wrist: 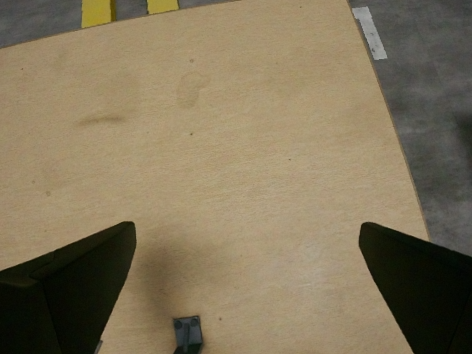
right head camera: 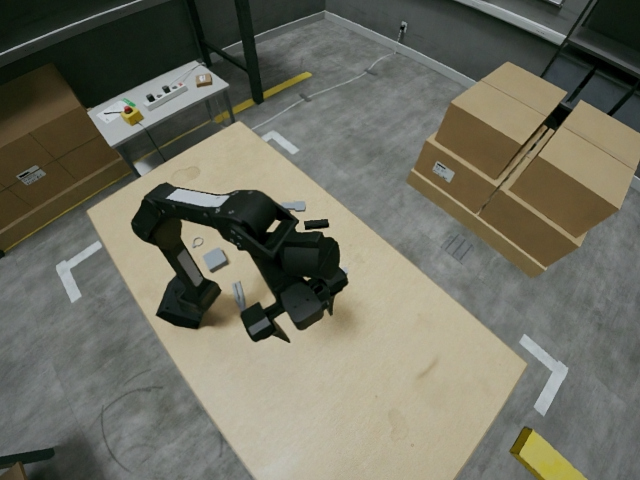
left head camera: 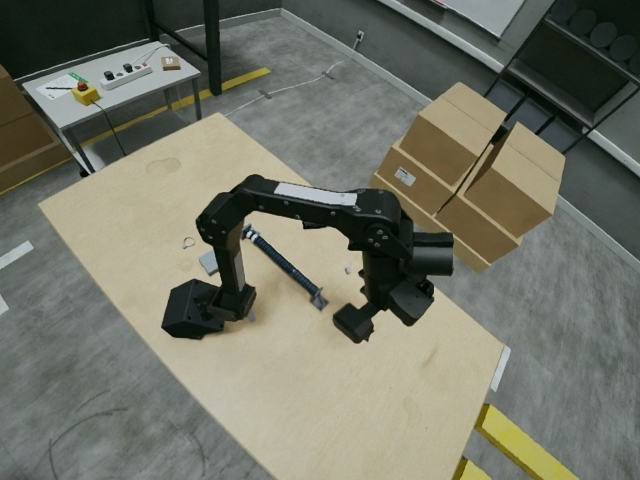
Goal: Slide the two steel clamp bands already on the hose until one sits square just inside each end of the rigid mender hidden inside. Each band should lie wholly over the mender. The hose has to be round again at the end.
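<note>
The dark blue ribbed hose (left head camera: pixel 283 264) lies diagonally on the table, with a grey bracket (left head camera: pixel 319 300) (wrist: pixel 187 330) at its near end. Close to its far end, two light bands (left head camera: pixel 251 235) sit side by side; their exact seating cannot be told. The mender is hidden inside the hose. The arm hides the hose in the right head view. My gripper (right head camera: pixel 310 327) (wrist: pixel 249 233) is open and empty above the table, beyond the hose's near end. In the wrist view the near bracket shows low, left of centre between the fingers.
A thin loose ring (left head camera: pixel 188 242) (right head camera: pixel 197 241) and a grey block (left head camera: pixel 209 262) (right head camera: pixel 215 259) lie near the arm's base. A grey two-pronged piece (right head camera: pixel 238 295) lies beside the arm. A grey plate (right head camera: pixel 296 206) and a black bar (right head camera: pixel 316 224) lie near the far edge.
</note>
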